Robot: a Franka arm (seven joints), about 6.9 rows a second.
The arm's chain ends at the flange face. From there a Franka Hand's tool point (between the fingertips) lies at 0.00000 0.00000 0.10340 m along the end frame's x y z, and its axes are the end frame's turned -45 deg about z.
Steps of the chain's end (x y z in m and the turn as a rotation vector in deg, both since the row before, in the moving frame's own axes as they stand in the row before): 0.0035 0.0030 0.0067 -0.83 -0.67 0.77; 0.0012 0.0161 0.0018 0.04 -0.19 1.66; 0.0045 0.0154 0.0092 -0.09 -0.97 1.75; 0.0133 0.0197 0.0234 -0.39 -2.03 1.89; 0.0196 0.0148 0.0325 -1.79 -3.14 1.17; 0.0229 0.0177 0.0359 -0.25 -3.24 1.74; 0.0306 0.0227 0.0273 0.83 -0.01 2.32
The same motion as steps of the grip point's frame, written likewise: -0.0016 0.0048 0.0067 -0.11 -1.06 0.77; -0.0107 0.0119 0.0018 0.16 -0.11 1.66; -0.0090 0.0129 0.0092 0.62 -0.75 1.75; -0.0076 0.0212 0.0233 1.16 -1.71 1.89; -0.0029 0.0225 0.0323 0.95 -3.49 1.17; -0.0007 0.0248 0.0357 2.11 -2.47 1.74; 0.0067 0.0366 0.0273 0.59 0.58 2.32
